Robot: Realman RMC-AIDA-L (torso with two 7-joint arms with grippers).
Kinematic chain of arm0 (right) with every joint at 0, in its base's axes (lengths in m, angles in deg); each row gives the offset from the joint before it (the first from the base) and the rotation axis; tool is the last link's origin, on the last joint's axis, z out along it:
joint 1: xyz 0 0 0.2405 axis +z
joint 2: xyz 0 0 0 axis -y
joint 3: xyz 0 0 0.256 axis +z
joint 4: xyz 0 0 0 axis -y
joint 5: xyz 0 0 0.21 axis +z
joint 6: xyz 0 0 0 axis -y
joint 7: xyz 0 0 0.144 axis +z
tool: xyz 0 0 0
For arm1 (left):
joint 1: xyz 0 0 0.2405 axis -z
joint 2: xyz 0 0 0 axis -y
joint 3: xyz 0 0 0.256 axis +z
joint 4: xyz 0 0 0 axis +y
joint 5: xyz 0 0 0.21 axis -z
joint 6: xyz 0 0 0 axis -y
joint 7: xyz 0 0 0.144 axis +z
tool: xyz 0 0 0
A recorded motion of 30 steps. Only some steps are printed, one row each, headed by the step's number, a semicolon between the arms.
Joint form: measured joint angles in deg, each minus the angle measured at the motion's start. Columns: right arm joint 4, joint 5, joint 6, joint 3, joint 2, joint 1, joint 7; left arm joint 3, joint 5, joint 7, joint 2, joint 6, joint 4, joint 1.
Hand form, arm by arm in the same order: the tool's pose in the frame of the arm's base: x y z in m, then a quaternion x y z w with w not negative. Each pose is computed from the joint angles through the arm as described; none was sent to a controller.
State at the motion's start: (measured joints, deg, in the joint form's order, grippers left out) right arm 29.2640 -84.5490 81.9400 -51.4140 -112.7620 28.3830 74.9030; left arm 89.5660 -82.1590 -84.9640 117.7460 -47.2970 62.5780 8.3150
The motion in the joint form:
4: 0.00 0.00 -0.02 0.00 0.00 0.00 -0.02; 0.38 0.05 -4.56 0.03 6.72 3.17 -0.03
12: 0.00 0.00 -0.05 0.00 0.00 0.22 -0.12; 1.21 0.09 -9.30 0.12 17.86 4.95 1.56
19: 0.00 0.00 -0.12 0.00 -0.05 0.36 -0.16; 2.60 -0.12 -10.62 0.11 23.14 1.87 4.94
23: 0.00 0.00 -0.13 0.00 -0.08 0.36 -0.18; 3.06 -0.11 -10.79 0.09 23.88 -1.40 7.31
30: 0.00 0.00 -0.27 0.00 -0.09 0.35 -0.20; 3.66 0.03 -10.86 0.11 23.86 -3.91 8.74
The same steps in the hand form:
4: 0.2656 0.3546 0.0355 -0.87991 0.22899 0.35145 0.22316; -0.2433 0.3351 -0.0163 -0.88184 -0.24661 -0.20940 0.34307
12: 0.2643 0.3557 0.0355 -0.88052 0.22663 0.35157 0.22300; -0.2389 0.3590 -0.0006 -0.84113 -0.27525 -0.21546 0.41269
19: 0.2634 0.3564 0.0352 -0.88071 0.22565 0.35178 0.22291; -0.2381 0.3735 -0.0066 -0.83221 -0.28474 -0.20329 0.43015
23: 0.2633 0.3563 0.0350 -0.88068 0.22563 0.35187 0.22287; -0.2401 0.3792 -0.0153 -0.83604 -0.29004 -0.19233 0.42417
30: 0.2636 0.3565 0.0349 -0.88054 0.22607 0.35132 0.22388; -0.2425 0.3805 -0.0239 -0.84107 -0.29546 -0.18330 0.41438

